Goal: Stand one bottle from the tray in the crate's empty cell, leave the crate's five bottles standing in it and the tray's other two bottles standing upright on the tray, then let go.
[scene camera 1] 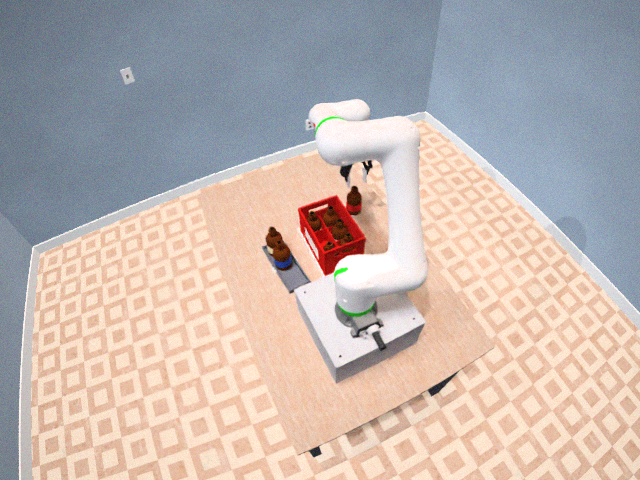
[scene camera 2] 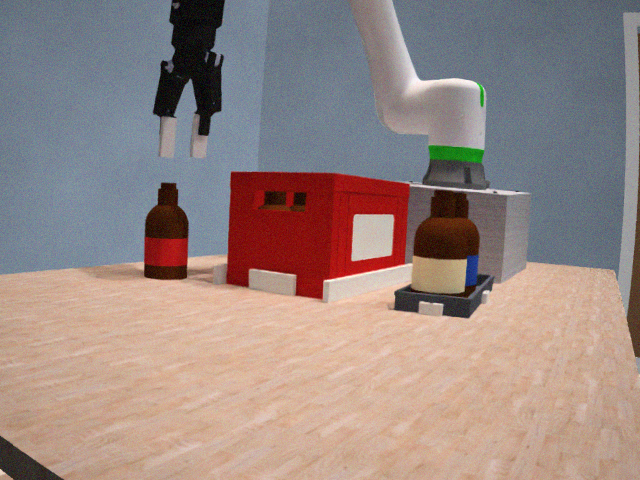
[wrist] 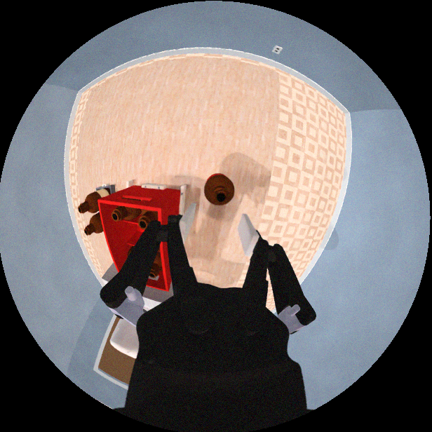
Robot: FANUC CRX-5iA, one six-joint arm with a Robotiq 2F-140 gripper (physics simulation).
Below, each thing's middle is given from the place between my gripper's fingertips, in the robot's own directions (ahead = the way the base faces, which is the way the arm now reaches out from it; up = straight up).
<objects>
Now: hand 2 cm short of the red-labelled bottle point(scene camera 2: 166, 227) and 12 cm above it.
</objects>
